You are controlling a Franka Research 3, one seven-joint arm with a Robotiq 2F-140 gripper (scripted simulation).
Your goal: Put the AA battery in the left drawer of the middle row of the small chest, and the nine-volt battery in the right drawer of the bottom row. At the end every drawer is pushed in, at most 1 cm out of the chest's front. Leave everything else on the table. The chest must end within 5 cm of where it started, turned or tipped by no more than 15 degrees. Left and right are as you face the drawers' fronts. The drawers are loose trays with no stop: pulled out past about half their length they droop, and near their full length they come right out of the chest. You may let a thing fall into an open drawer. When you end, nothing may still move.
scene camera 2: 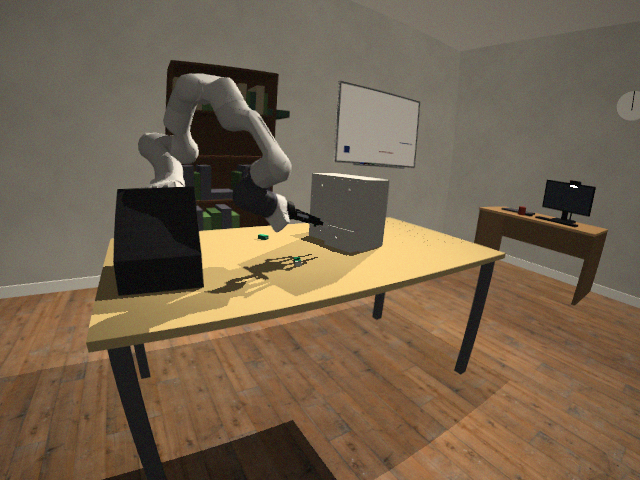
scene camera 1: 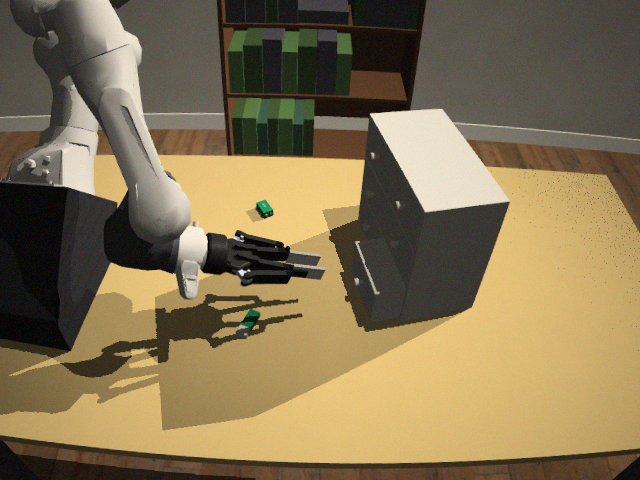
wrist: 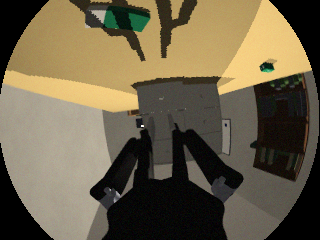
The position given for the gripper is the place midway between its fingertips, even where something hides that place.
Observation:
In view: the gripper [scene camera 1: 320, 266], a grey chest [scene camera 1: 464, 208], a drawer [scene camera 1: 386, 303], a drawer [scene camera 1: 378, 202], a drawer [scene camera 1: 409, 212] and a drawer [scene camera 1: 382, 160].
The grey chest is seen too in scene camera 2 [scene camera 2: 376, 192]. The gripper also shows in the wrist view [wrist: 161, 121].

